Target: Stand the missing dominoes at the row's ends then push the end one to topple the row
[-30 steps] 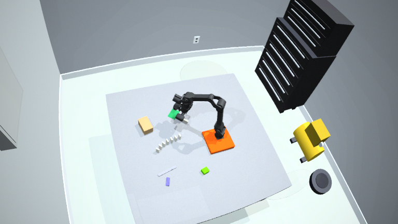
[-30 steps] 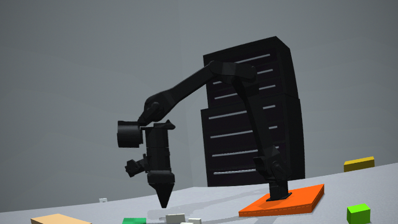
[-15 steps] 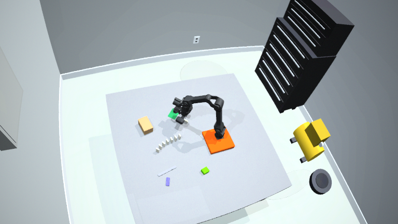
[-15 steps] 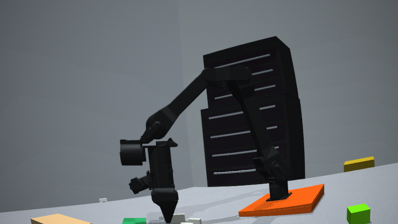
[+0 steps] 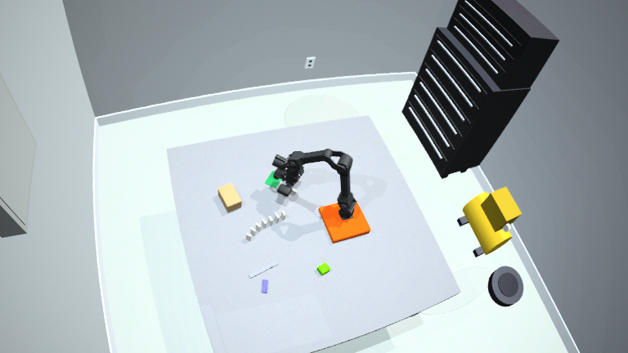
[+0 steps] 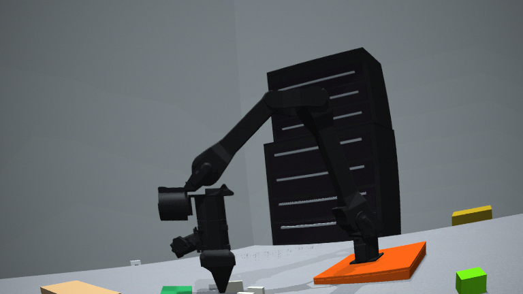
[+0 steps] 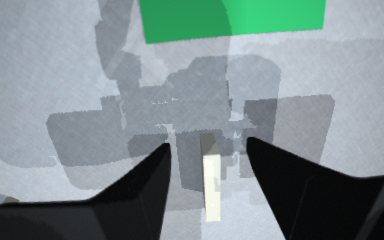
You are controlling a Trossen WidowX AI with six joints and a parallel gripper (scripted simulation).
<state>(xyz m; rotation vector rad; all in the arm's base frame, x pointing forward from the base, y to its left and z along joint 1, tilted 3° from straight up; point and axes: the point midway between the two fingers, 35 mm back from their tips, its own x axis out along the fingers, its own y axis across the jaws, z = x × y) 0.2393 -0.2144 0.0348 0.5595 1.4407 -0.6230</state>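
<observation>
The green tile is 6 cm ahead of my gripper tip and 8 cm to the right of it. The rest, counted from my gripper tip: tan block (32 cm ahead, 1 cm to the left, 2 cm above); green cube (3 cm behind, 48 cm to the left, 1 cm above); thin strip (25 cm ahead, 42 cm to the left).
</observation>
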